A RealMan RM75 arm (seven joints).
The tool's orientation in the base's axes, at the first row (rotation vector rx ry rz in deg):
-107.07, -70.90, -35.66
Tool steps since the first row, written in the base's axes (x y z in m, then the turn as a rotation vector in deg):
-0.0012, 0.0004, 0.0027, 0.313, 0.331, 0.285
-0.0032, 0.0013, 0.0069, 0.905, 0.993, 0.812
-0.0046, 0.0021, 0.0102, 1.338, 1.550, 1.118
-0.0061, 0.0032, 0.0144, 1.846, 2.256, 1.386
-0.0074, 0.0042, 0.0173, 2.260, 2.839, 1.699
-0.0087, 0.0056, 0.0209, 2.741, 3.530, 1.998
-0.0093, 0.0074, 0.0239, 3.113, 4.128, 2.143
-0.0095, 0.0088, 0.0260, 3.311, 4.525, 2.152
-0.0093, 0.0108, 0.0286, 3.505, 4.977, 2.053
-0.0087, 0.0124, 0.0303, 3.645, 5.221, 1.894
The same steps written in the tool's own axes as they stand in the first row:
0.0018, -0.0021, -0.0012, 0.514, 0.119, 0.104
0.0046, -0.0056, -0.0027, 1.495, 0.341, 0.338
0.0069, -0.0082, -0.0039, 2.191, 0.516, 0.614
0.0100, -0.0112, -0.0053, 2.967, 0.741, 1.032
0.0122, -0.0136, -0.0061, 3.675, 0.890, 1.325
0.0151, -0.0163, -0.0070, 4.456, 1.083, 1.715
0.0181, -0.0183, -0.0072, 5.028, 1.249, 2.117
0.0203, -0.0195, -0.0072, 5.323, 1.344, 2.434
0.0234, -0.0206, -0.0070, 5.565, 1.462, 2.858
0.0257, -0.0210, -0.0067, 5.630, 1.594, 3.145

